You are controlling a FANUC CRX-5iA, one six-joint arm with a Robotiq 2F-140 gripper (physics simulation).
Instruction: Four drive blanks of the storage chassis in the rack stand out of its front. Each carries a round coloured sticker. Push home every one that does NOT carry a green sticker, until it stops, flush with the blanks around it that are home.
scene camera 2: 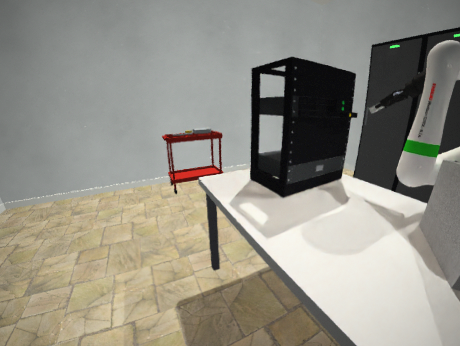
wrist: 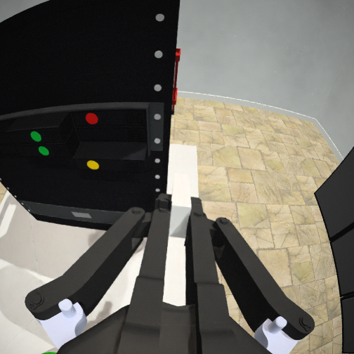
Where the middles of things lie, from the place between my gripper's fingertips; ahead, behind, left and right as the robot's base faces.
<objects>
I see my gripper 12 cm short of the yellow-stickered blank (wrist: 123,156), 9 cm to the right of it and 3 cm above it. From my hand the other things lie so: red-stickered blank (wrist: 117,116): 16 cm ahead, 8 cm to the left, 3 cm above.
</objects>
